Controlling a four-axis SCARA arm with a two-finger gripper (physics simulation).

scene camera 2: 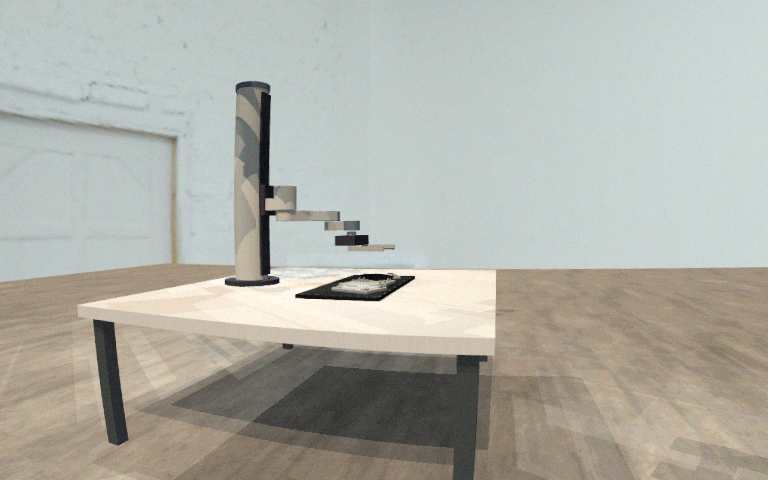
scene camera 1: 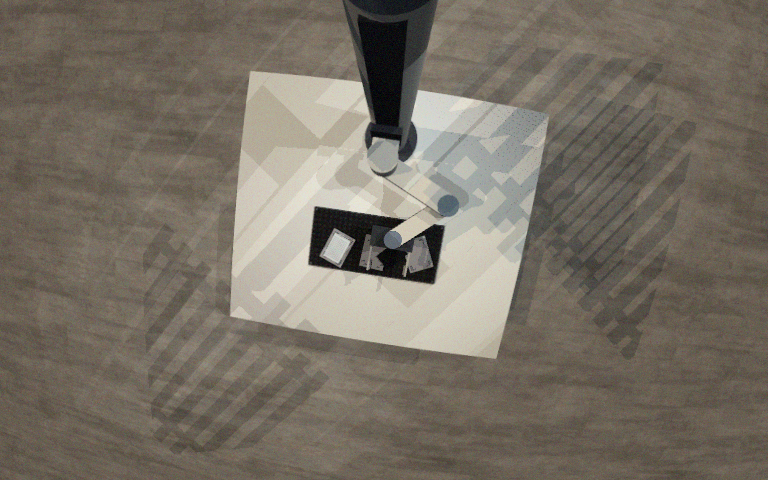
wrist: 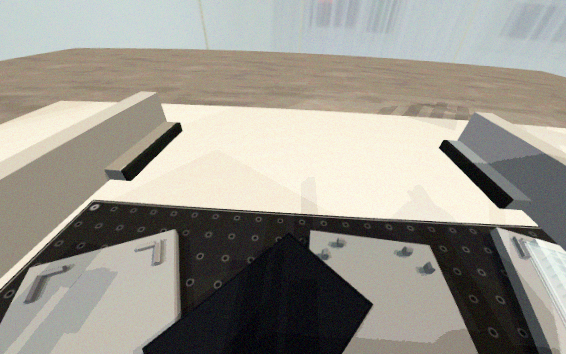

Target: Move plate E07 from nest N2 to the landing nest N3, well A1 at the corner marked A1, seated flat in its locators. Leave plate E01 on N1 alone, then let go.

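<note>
A black plate [scene camera 1: 390,261] [wrist: 270,295], apparently E07, lies askew between two grey nests. In the wrist view it overlaps the middle nest [wrist: 400,300], which has small upright pegs, and the edge of the nest with L-shaped locators [scene camera 1: 420,257] [wrist: 125,295]. How it rests is unclear. A pale clear plate [scene camera 1: 338,247] [wrist: 552,270], apparently E01, sits on the nest at the other end. My gripper [scene camera 1: 386,271] [scene camera 2: 389,247] [wrist: 310,119] is open and empty, high above the black plate, its fingers wide apart. Nest labels and the A1 mark are not readable now.
The nests stand on a black perforated board [scene camera 1: 351,214] [scene camera 2: 317,294] [wrist: 225,240] on a pale table [scene camera 1: 271,226] [scene camera 2: 226,316] [wrist: 250,160]. The arm's column [scene camera 1: 390,67] [scene camera 2: 247,186] stands behind the board.
</note>
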